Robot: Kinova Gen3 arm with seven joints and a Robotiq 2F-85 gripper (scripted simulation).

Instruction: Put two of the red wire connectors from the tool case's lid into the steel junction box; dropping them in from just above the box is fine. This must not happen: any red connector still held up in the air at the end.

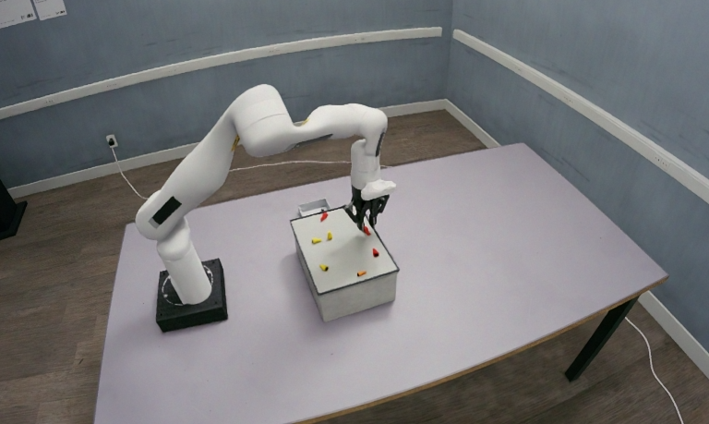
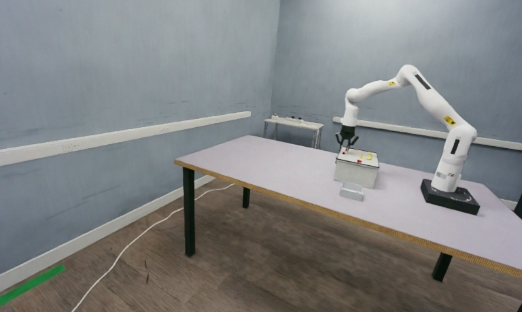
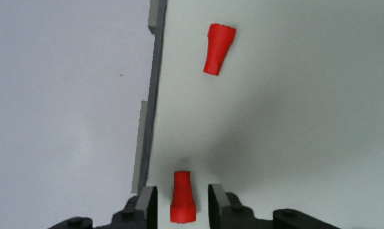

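The grey tool case is 80 mm behind my hand, 70 mm below it and 10 mm to the right of it. The rest, counted from my hand: orange connector: 130 mm to the right, 80 mm behind, 30 mm below.
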